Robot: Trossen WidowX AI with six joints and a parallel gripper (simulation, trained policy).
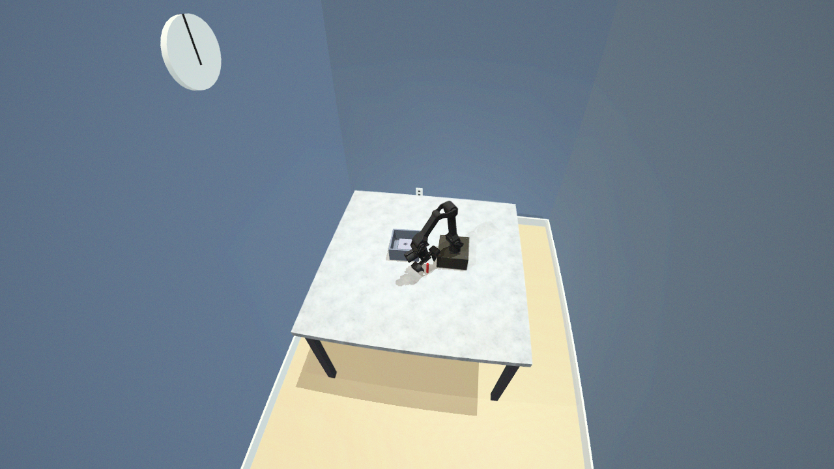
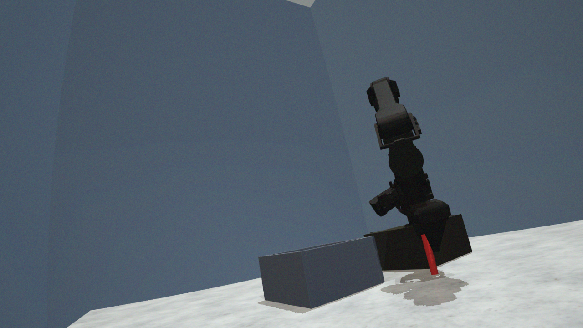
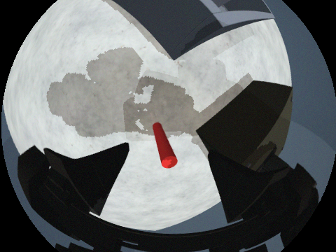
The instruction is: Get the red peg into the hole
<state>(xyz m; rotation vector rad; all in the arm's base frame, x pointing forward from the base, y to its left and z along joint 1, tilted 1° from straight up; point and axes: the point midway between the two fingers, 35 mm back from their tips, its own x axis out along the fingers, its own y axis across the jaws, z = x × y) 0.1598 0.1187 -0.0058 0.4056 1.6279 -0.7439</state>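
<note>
The red peg is 2 cm below my gripper tip and 1 cm ahead of it. From my gripper tip the other things lie so: grey box (17 cm to the right, 17 cm ahead, 3 cm below).
</note>
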